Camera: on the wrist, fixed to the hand. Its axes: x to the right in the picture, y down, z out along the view.
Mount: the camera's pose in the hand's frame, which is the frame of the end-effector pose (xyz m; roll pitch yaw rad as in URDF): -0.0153 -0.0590 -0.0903 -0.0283 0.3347 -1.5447
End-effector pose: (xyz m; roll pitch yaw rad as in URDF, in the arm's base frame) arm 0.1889 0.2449 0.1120 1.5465 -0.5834 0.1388
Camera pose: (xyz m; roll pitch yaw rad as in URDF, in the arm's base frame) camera 0.1973 0.3358 0.0525 1.9544 0.8960 0.6497
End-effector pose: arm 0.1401 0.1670 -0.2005 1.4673 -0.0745 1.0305
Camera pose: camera 0.0631 0.2013 -0.2695 2.6985 1.3193 2.2009
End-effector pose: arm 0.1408 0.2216 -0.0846 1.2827 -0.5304 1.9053
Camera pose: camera 0.0655 0.2255 -0.1633 1.6102 1.0140 1.9937
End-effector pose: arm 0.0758 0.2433 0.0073 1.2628 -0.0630 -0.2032
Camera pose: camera 0.0798 0.3121 -0.0771 1.8306 1.4791 0.0940
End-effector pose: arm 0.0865 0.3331 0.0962 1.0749 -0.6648 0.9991
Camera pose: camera 0.0685 0.4000 0.0121 1.3379 0.8655 0.7492
